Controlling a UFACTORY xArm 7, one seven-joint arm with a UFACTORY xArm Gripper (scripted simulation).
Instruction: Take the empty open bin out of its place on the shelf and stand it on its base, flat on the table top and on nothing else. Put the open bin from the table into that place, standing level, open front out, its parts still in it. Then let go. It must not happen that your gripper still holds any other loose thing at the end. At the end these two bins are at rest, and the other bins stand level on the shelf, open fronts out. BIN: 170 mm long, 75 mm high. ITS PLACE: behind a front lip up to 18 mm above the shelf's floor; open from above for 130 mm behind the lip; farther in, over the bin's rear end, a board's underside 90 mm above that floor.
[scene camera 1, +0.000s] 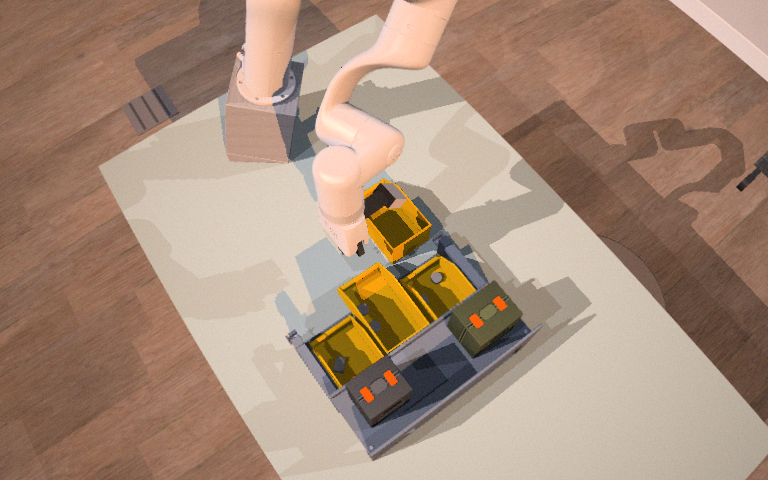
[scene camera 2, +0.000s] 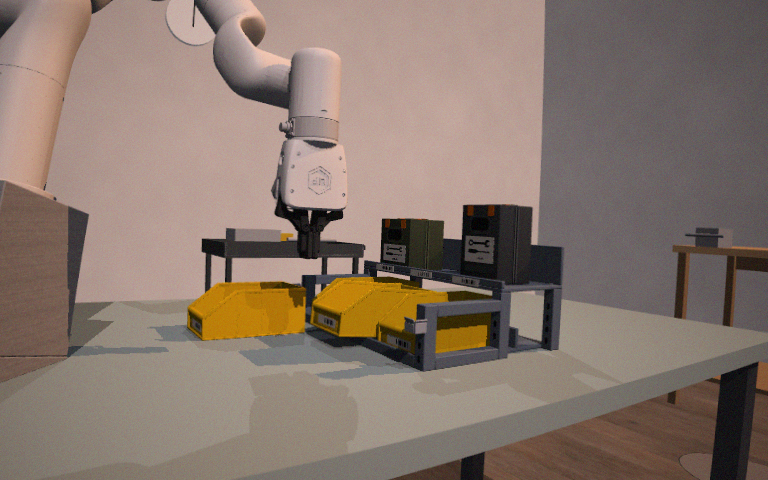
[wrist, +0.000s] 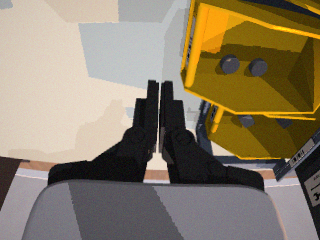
Labels:
The gripper shows in scene camera 1, in scene camera 2 and in the wrist view (159, 96). An olive box shows in scene camera 1 and in scene camera 2; in the wrist view it is out of frame. One and the same spot on the olive box: (scene camera 2: 416, 243) is (scene camera 1: 454, 324). The same spot on the gripper: (scene camera 1: 349, 237) is (scene camera 2: 345, 159).

